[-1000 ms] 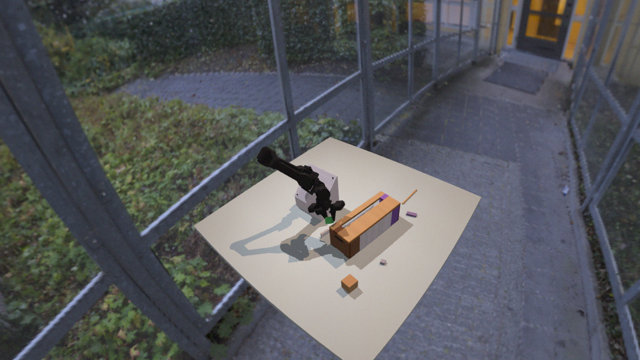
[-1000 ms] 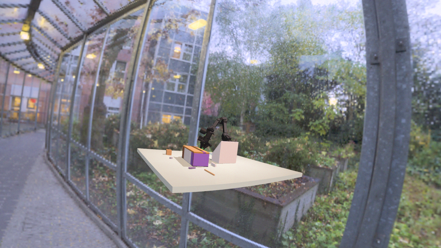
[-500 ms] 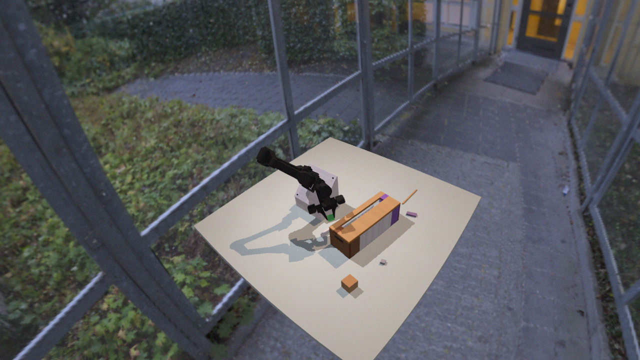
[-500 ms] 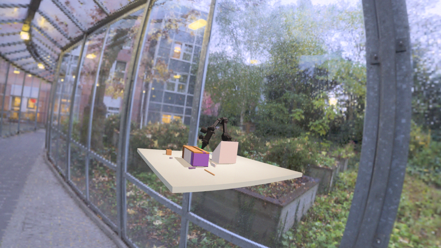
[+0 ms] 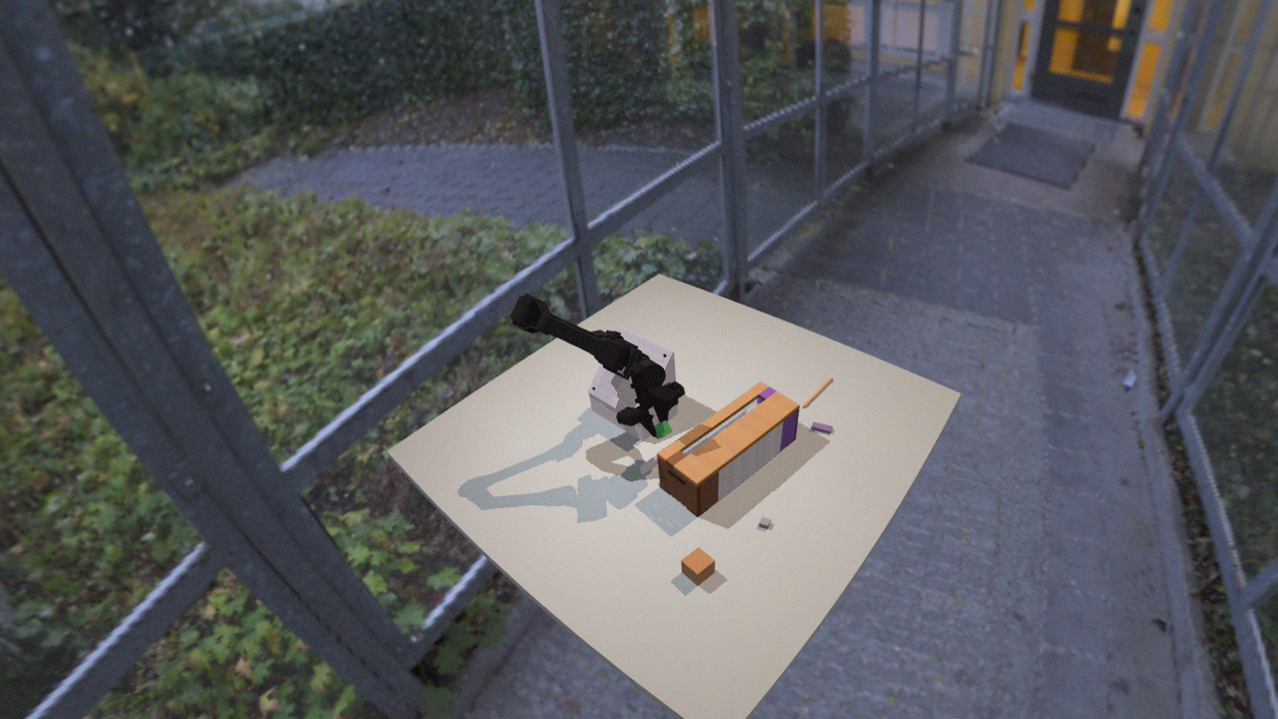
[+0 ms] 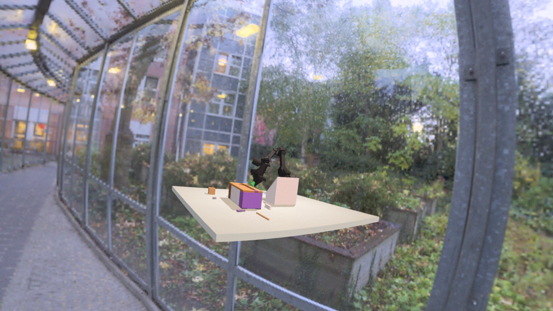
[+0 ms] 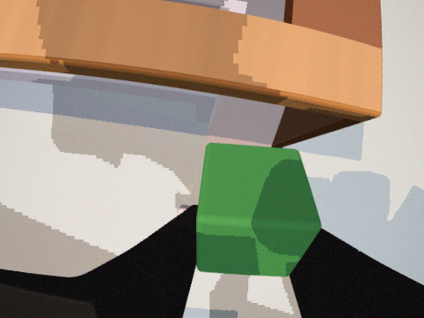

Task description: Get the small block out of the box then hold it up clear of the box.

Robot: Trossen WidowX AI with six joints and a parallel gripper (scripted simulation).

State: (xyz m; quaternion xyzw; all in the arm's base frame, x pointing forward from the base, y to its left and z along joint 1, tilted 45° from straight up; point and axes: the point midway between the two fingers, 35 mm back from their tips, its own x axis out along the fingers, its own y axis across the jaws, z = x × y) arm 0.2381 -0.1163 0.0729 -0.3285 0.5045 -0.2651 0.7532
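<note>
My gripper tip is 1 cm short of the green block and 2 cm below it. Round my gripper tip: box 10 cm ahead, 12 cm to the left, 6 cm below; then purple flat piece 28 cm ahead, 38 cm to the left, 12 cm below; then orange cube 29 cm ahead, 21 cm to the right, 10 cm below.
</note>
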